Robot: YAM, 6 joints.
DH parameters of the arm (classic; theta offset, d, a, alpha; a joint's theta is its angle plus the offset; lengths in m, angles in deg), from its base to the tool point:
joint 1: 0 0.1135 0.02 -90
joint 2: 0 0 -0.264 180
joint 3: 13.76 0 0.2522 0
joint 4: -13.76 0 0.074 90
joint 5: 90 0 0 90
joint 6: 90 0.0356 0 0
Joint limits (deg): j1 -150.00..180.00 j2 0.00..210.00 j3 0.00..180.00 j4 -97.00..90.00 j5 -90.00..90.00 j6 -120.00..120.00
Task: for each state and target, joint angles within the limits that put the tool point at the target. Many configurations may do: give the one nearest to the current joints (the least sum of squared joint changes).
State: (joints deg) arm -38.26 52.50 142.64 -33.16 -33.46 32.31
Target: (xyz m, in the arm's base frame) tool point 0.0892 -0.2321 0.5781
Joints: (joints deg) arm -72.89 83.41 122.27 -37.82 -28.43 32.31
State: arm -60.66 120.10 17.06 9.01 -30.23 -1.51
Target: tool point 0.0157 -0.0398 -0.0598
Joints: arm -78.65 153.78 14.70 9.75 -12.27 -1.51
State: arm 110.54 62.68 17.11 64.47 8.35 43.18
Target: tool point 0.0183 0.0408 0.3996
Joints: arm 86.46 25.11 27.41 77.63 26.25 43.18
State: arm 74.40 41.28 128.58 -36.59 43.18 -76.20
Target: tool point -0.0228 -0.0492 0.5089
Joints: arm 47.78 30.73 95.46 -57.47 27.03 -76.20
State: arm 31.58 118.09 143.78 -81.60 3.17 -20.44
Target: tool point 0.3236 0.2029 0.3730
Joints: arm 32.37 116.06 132.81 -91.56 3.03 -20.44
